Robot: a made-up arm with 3 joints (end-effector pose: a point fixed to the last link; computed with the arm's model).
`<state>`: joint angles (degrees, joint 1 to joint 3).
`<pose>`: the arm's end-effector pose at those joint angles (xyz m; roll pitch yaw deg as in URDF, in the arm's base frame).
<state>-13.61 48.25 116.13</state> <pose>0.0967 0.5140 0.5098 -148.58 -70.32 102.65</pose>
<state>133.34 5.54 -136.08</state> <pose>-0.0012 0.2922 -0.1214 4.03 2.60 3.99</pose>
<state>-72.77 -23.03 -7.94</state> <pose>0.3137 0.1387 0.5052 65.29 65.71 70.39</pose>
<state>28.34 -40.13 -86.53</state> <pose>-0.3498 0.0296 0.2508 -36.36 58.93 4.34</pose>
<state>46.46 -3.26 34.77</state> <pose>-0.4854 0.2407 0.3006 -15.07 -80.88 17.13</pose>
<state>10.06 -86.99 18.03</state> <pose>-0.2636 -0.3070 0.5596 -10.59 -18.27 90.30</pose>
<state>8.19 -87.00 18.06</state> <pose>-0.2505 -0.3071 0.5680 -8.62 -18.30 89.69</pose>
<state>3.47 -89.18 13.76</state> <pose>-0.2051 -0.3100 0.5837 -3.57 -13.78 90.03</pose>
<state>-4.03 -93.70 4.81</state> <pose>-0.1273 -0.3159 0.5945 4.04 -5.06 93.35</pose>
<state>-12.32 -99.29 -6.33</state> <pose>-0.0415 -0.3234 0.5862 12.19 4.21 100.41</pose>
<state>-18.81 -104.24 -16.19</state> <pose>0.0230 -0.3310 0.5641 18.55 10.82 108.61</pose>
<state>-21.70 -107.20 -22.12</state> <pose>0.0522 -0.3361 0.5465 21.39 14.39 113.99</pose>
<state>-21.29 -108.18 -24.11</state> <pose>0.0524 -0.3379 0.5414 21.04 16.09 115.50</pose>
